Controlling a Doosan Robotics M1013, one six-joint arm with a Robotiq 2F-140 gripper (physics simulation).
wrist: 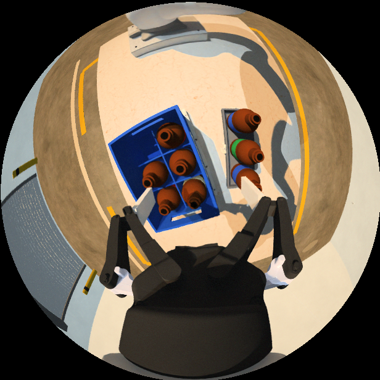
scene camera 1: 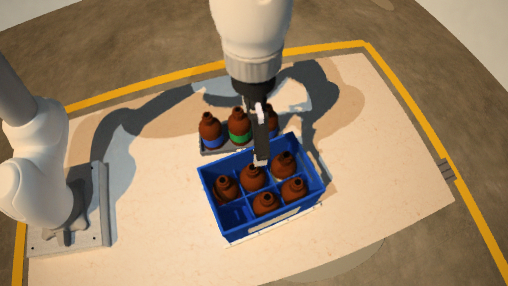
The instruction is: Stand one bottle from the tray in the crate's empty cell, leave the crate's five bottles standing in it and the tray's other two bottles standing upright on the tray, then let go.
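Frame: origin at the arm's base, x left, y back, z up, level; millimetres.
Seen in the pictures: arm's base, link origin: [scene camera 1: 64,209].
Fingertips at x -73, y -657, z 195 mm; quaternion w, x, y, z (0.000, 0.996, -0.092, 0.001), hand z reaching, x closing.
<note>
Offsets run from my fingertips to a thing's top centre. "spot": to the spot under its first point.
The blue crate {spot: dy +131, dx -173, dz -128 mm} [scene camera 1: 229,235] [wrist: 212,207] holds five brown bottles, such as a corner one {dy +100, dx -39, dz -96 mm} [scene camera 1: 226,188] [wrist: 171,135]; its empty cell {spot: dy +99, dx -98, dz -251 mm} [scene camera 1: 235,215] [wrist: 140,151] is beside that bottle. On the grey tray {spot: dy +129, dx +151, dz -255 mm} [scene camera 1: 203,150] [wrist: 226,165] stand a blue-banded bottle {dy +84, dx +172, dz -100 mm} [scene camera 1: 210,131] [wrist: 244,121], a green-banded bottle {dy -7, dx +156, dz -100 mm} [scene camera 1: 239,125] [wrist: 246,151] in the middle, and another blue-banded bottle {dy -93, dx +137, dz -100 mm} [scene camera 1: 272,121] [wrist: 243,175], partly hidden by a finger. My gripper [scene camera 1: 260,159] [wrist: 196,189] is wide open and empty, above the crate's tray-side edge and the tray's far end.
The robot's base plate [scene camera 1: 105,205] [wrist: 172,46] stands at the left in the scene view and at the top in the wrist view. The crate stands close beside the tray with a narrow gap. A yellow floor line [scene camera 1: 150,81] [wrist: 305,150] runs around the pale work surface.
</note>
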